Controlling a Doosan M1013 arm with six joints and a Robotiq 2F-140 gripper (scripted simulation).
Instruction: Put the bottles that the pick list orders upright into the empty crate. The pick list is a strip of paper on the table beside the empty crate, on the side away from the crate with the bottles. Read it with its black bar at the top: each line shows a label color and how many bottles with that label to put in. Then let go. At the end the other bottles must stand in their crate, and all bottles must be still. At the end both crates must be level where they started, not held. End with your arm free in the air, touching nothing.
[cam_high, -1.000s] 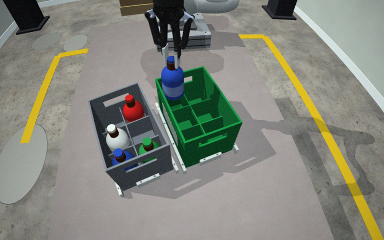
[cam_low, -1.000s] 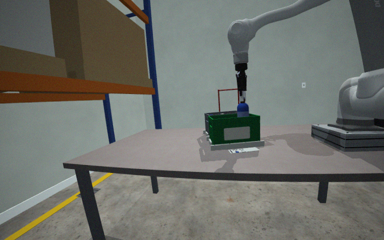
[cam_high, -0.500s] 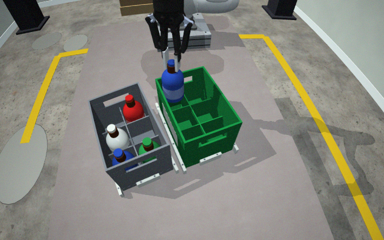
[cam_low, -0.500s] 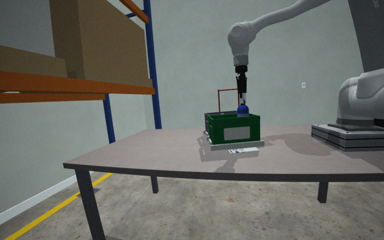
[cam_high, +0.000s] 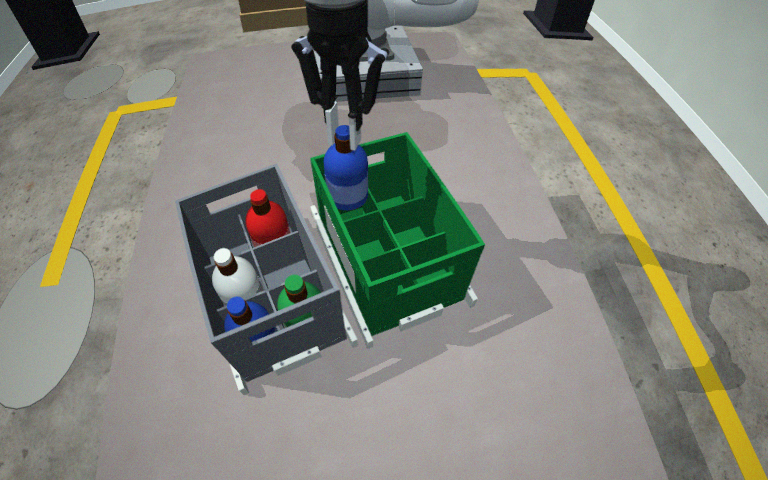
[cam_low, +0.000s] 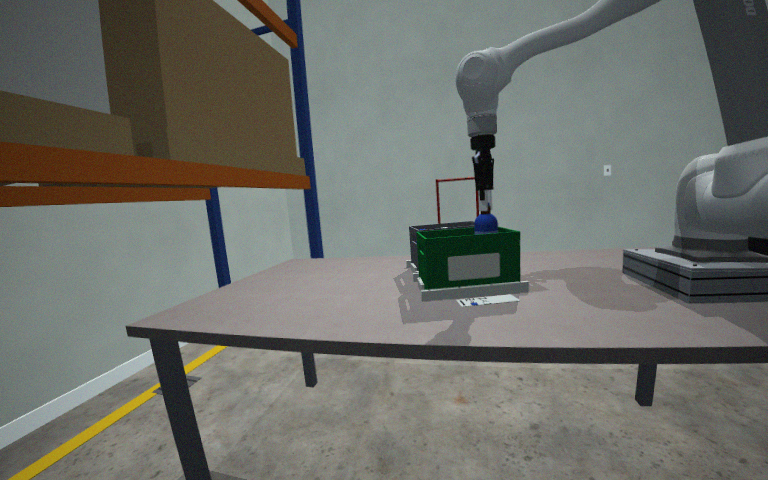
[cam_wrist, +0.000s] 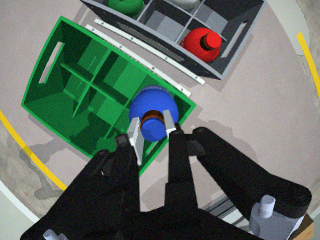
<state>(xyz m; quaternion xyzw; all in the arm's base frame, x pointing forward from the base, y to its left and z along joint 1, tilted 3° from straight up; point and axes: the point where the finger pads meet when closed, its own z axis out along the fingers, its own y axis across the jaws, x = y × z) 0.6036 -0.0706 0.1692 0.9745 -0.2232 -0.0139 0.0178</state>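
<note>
Now: the green crate 7 cm ahead of my hand, 6 cm to the left of it and 18 cm below it. Round my hand: grey crate 13 cm ahead, 16 cm to the right, 18 cm below; then green bottle 20 cm ahead, 9 cm to the right, 18 cm below; then red-label bottle 3 cm ahead, 15 cm to the right, 18 cm below.
</note>
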